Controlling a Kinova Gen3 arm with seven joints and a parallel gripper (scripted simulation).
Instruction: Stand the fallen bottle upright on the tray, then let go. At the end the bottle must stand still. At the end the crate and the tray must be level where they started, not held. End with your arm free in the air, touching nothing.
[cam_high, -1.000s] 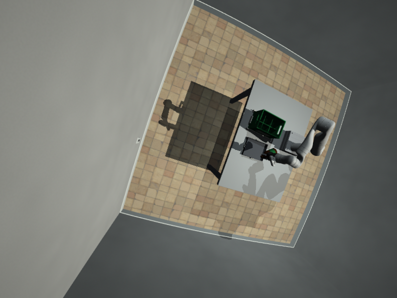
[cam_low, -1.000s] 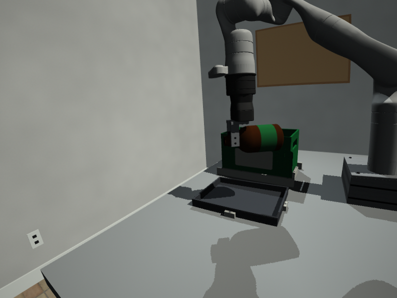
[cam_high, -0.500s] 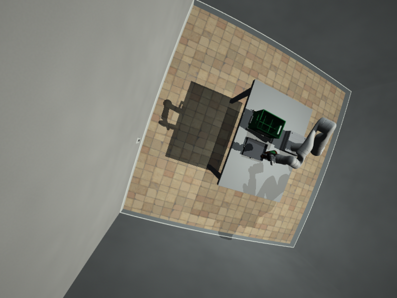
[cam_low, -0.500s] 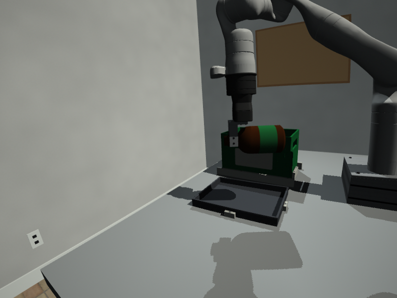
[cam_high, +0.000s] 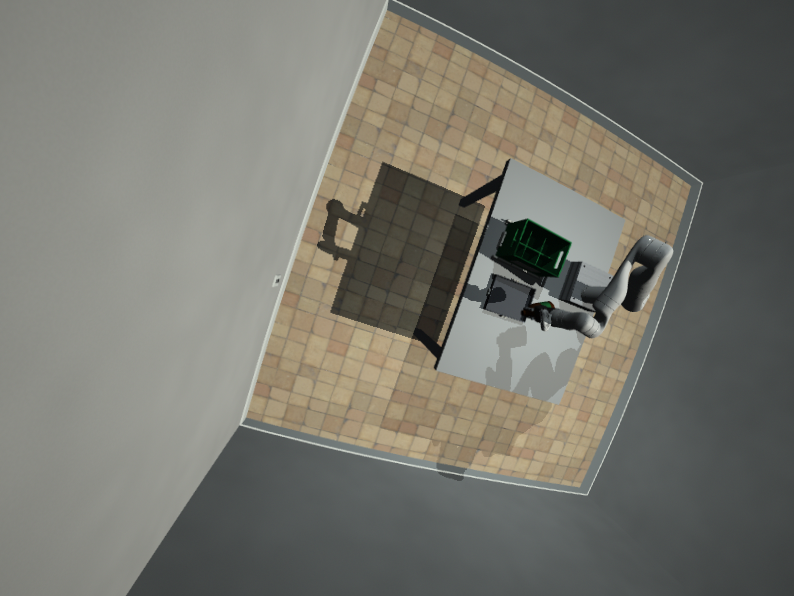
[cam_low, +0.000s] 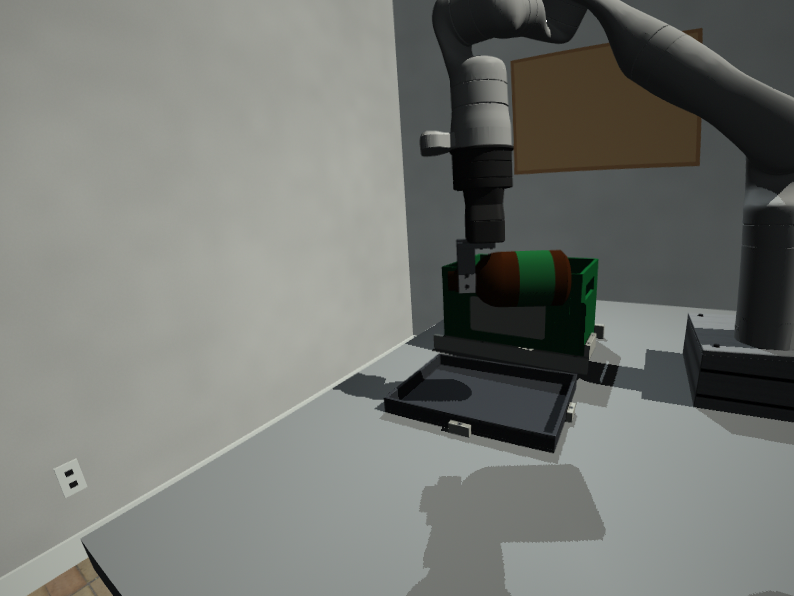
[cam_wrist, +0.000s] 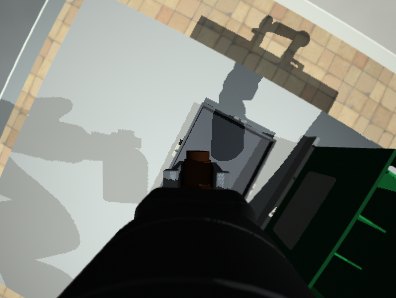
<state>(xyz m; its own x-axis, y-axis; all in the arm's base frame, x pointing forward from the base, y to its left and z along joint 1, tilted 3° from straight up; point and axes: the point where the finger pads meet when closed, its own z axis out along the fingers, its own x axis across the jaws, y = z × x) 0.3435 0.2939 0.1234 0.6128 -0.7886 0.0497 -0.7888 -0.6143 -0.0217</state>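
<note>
Now: the brown bottle 40 mm behind my hand, 30 mm to the right of it and 10 mm below it. Also, from my hand: green crate 300 mm to the right, 120 mm below, 70 mm ahead; then black tray 190 mm below, 50 mm to the right.
</note>
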